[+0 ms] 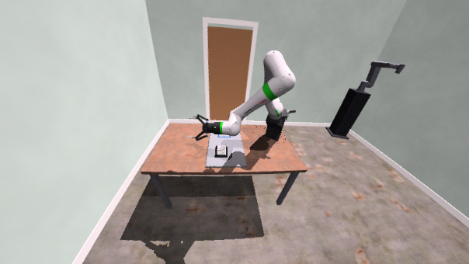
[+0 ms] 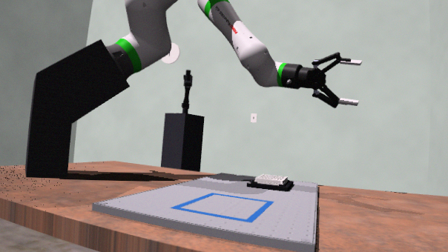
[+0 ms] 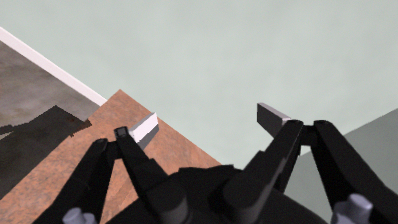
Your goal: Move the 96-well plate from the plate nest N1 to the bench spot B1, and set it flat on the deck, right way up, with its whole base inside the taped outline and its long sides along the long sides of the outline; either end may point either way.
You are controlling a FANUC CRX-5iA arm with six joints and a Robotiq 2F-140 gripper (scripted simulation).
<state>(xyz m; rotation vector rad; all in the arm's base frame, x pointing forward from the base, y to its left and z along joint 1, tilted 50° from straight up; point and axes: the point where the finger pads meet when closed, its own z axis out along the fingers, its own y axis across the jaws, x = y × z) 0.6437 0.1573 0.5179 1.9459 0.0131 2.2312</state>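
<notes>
Now: the white 96-well plate 340 mm below my hand, 210 mm behind it and 180 mm to the right of it. Round my hand: black plate nest: 350 mm below, 210 mm behind, 180 mm to the right.
</notes>
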